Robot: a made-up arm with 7 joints. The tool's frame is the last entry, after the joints.
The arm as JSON. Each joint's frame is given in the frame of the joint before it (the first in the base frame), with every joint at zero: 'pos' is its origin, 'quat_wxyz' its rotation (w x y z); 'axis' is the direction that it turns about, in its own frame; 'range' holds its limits. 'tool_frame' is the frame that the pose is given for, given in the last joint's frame.
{
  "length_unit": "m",
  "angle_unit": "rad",
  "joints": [
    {
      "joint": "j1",
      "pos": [
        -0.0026,
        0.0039,
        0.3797
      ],
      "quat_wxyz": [
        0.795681,
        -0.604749,
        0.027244,
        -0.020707
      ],
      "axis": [
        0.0,
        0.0,
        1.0
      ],
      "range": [
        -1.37,
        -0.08
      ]
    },
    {
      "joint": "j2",
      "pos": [
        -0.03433,
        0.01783,
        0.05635
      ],
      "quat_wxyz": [
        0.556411,
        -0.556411,
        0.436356,
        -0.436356
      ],
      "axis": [
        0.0,
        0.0,
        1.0
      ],
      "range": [
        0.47,
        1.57
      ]
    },
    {
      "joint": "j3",
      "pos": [
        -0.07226,
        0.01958,
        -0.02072
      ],
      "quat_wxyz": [
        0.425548,
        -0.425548,
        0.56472,
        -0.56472
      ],
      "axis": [
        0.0,
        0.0,
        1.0
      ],
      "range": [
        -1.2,
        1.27
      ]
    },
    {
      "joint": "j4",
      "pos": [
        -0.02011,
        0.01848,
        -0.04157
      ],
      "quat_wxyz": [
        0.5,
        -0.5,
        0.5,
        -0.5
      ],
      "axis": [
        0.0,
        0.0,
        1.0
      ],
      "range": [
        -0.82,
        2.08
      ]
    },
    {
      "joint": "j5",
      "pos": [
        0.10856,
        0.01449,
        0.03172
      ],
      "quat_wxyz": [
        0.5,
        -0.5,
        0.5,
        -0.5
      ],
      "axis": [
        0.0,
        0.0,
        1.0
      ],
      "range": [
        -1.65,
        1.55
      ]
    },
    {
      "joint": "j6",
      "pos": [
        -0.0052,
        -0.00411,
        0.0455
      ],
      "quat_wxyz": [
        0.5,
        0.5,
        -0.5,
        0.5
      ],
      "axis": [
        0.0,
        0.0,
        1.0
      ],
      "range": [
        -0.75,
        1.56
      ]
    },
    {
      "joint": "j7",
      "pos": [
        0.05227,
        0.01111,
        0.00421
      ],
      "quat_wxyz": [
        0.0,
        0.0,
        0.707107,
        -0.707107
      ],
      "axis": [
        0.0,
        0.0,
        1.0
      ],
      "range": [
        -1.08,
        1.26
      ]
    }
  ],
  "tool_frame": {
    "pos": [
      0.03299,
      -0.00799,
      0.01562
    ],
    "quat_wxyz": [
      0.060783,
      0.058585,
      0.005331,
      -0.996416
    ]
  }
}
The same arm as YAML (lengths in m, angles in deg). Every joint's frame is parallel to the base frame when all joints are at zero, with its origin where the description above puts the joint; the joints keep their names.
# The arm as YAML. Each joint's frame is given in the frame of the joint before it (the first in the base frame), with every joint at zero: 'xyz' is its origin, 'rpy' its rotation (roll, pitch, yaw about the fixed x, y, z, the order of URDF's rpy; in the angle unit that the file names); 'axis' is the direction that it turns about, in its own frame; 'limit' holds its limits. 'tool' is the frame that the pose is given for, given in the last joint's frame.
units:
  length: m
  angle: deg
joints:
  - name: j1
    type: revolute
    origin:
      xyz: [-0.0026, 0.0039, 0.3797]
      rpy: [0.0, 0.0, 0.0]
    axis: [0.068403, 0.961235, 0.26711]
    limit:
      lower: -78.5
      upper: -4.58
  - name: j2
    type: revolute
    origin:
      xyz: [-0.0304, 0.0612, -0.0015]
      rpy: [0.0, 0.0, 0.0]
    axis: [0.968889, -0.0002, -0.247497]
    limit:
      lower: 26.93
      upper: 89.95
  - name: j3
    type: revolute
    origin:
      xyz: [-0.0386, 0.0011, -0.0674]
      rpy: [0.0, 0.0, 0.0]
    axis: [0.247497, -0.0001, 0.968889]
    limit:
      lower: -68.75
      upper: 72.77
  - name: j4
    type: revolute
    origin:
      xyz: [-0.0282, -0.0201, -0.0357]
      rpy: [0.0, 0.0, 0.0]
    axis: [0.0002, 1.0, 0.0]
    limit:
      lower: -46.98
      upper: 119.18
  - name: j5
    type: revolute
    origin:
      xyz: [0.1016, 0.0317, -0.0409]
      rpy: [0.0, 0.0, 0.0]
    axis: [0.968889, -0.0002, -0.247497]
    limit:
      lower: -94.54
      upper: 88.81
  - name: j6
    type: revolute
    origin:
      xyz: [0.0428, 0.0041, -0.0163]
      rpy: [0.0, 0.0, 0.0]
    axis: [0.0002, 1.0, 0.0]
    limit:
      lower: -42.97
      upper: 89.38
  - name: j7
    type: revolute
    origin:
      xyz: [0.0479, 0.0042, -0.0237]
      rpy: [0.0, 0.0, 0.0]
    axis: [0.247497, -0.0001, 0.968889]
    limit:
      lower: -61.88
      upper: 72.19
tool:
  origin:
    xyz: [-0.0281, 0.008, 0.0233]
    rpy: [1.64, 20.96, 7.4]

